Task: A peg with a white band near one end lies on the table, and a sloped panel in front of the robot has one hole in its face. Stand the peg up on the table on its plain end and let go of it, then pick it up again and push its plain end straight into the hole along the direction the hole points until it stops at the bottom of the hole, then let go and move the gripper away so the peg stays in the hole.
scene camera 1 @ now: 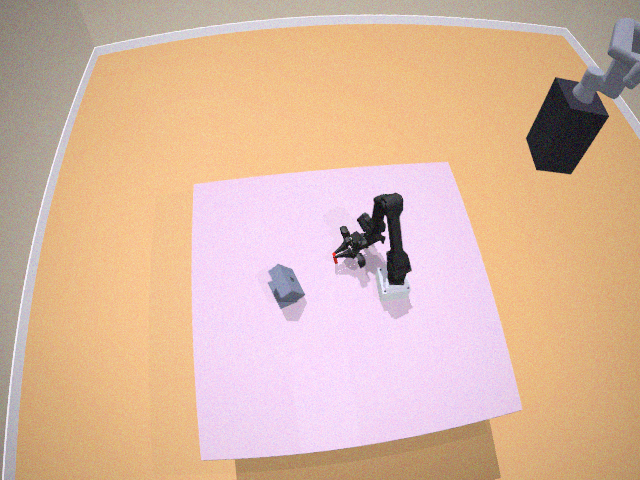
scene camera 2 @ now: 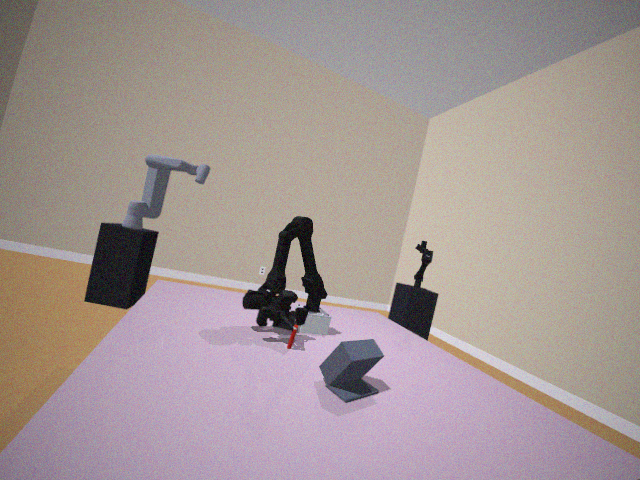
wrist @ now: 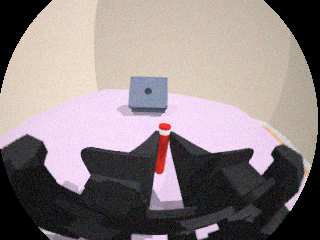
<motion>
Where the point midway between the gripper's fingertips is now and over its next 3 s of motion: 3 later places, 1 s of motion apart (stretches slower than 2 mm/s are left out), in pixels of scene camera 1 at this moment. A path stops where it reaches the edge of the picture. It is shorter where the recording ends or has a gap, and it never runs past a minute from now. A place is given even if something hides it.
My gripper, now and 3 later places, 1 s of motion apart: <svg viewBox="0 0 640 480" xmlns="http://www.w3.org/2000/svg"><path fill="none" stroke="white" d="M334 255L335 255L336 252L338 242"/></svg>
</motion>
